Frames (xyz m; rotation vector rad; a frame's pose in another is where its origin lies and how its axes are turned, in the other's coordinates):
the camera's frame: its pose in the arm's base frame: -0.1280 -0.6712 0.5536 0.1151 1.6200 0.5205
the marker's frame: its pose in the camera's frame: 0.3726 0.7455 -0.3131 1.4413 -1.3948 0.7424
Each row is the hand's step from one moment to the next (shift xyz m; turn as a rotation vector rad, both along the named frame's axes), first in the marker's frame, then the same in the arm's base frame.
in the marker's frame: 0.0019 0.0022 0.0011 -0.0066 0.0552 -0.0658
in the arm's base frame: 0.0024 -0.0016 0.0012 0.0178 0.0535 0.0651
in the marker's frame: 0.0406 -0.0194 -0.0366 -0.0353 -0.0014 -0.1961
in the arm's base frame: 0.0362 0.0380 -0.0247 -0.0132 0.1936 0.0451
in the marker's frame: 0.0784 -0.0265 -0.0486 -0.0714 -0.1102 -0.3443
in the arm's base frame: 0.0709 0.0496 -0.0414 -0.0655 0.3622 -0.0178
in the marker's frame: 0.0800 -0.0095 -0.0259 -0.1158 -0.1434 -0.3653
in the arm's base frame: 0.0754 0.0239 -0.0302 -0.1156 0.3913 -0.0305
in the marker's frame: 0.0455 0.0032 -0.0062 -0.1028 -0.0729 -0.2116
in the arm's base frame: 0.0446 0.0035 -0.0107 -0.0975 0.2261 0.0034
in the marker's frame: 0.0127 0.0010 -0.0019 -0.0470 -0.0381 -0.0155
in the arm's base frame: 0.0125 0.0011 -0.0029 -0.0546 0.0249 -0.0173
